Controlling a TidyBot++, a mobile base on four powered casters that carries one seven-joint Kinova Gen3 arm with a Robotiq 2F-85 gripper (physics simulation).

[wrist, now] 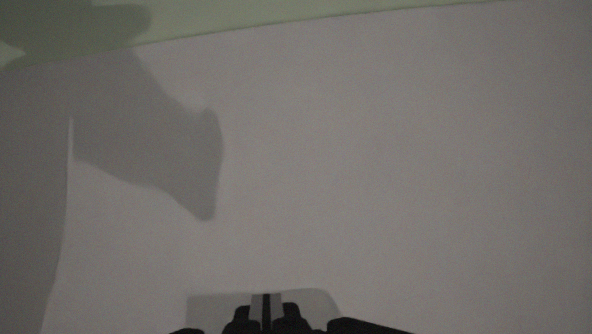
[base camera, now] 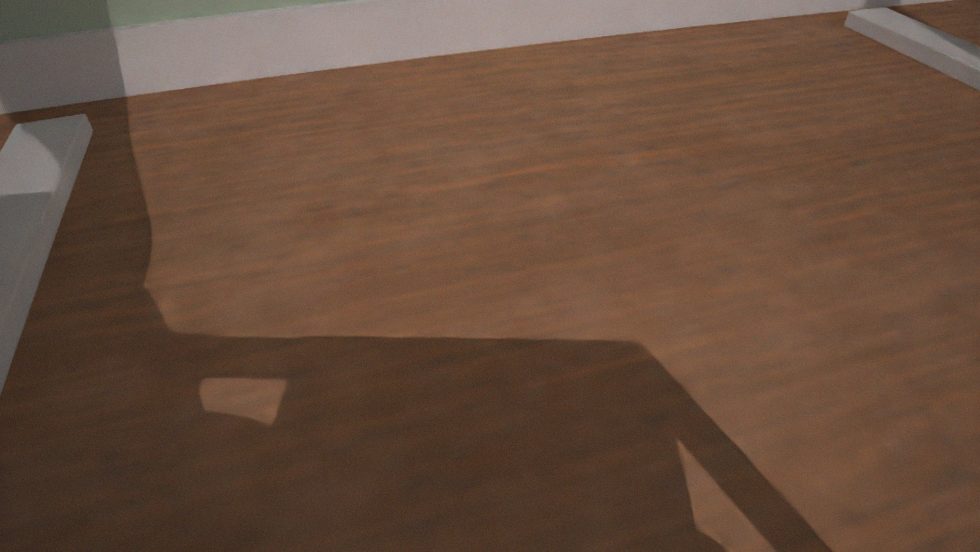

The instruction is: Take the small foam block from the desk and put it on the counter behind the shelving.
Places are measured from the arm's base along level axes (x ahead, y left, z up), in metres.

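Where they show: gripper, fingertip midpoint: (wrist: 267, 314).
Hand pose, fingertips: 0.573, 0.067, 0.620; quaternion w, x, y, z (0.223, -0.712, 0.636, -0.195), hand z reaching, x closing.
After its pixels a point has its place, as x, y, z.
My gripper (wrist: 267, 314) @(0.573, 0.067, 0.620) shows at the bottom edge of the wrist view, left of the middle. Its two fingertips are pressed together and hold nothing. It is in front of a broad pale grey surface (wrist: 400, 165) @(0.722, -0.037, 0.553); whether this is the desk top cannot be told for certain. Shadows fall on this surface at the left and just around the fingertips. The foam block, the shelving and the counter do not show clearly in either view. The gripper does not show in the base camera view.
In the base camera view, a pale flat foot or bar (base camera: 41, 185) lies on the brown wood floor (base camera: 480, 205) @(0.613, 0.032, -0.397) at the left, and another pale bar (base camera: 905, 37) at the top right. A whitish band (base camera: 411, 30) @(0.995, 0.147, -0.354) runs behind them, below a green wall (base camera: 54, 17) @(0.867, 0.584, -0.287) (wrist: 210, 17) @(0.996, 0.185, 0.540).
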